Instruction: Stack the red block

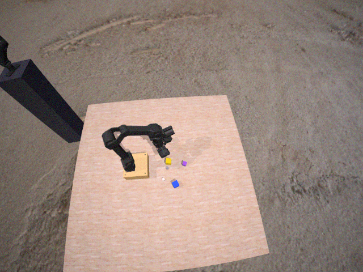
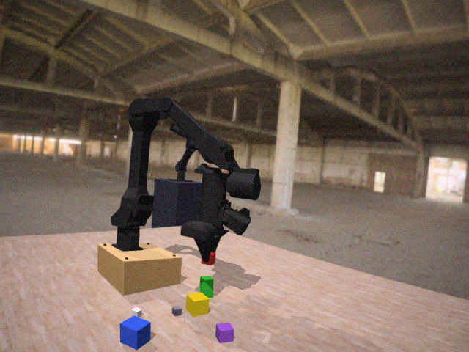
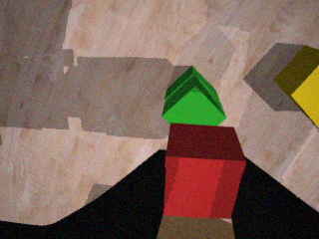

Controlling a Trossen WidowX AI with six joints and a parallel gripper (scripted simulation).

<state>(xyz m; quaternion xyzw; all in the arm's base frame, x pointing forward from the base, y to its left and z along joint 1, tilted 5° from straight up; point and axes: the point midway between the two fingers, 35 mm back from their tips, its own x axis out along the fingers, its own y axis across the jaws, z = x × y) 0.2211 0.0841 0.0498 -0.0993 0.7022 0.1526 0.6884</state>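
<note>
My gripper tip is now 40 mm short of the yellow block, 70 mm to the left of it and 80 mm above it. Round my gripper tip: small grey block: 30 mm ahead, 110 mm to the right, 90 mm below; then red block: 10 mm above; then purple block: 150 mm ahead, 110 mm to the right, 80 mm below.
</note>
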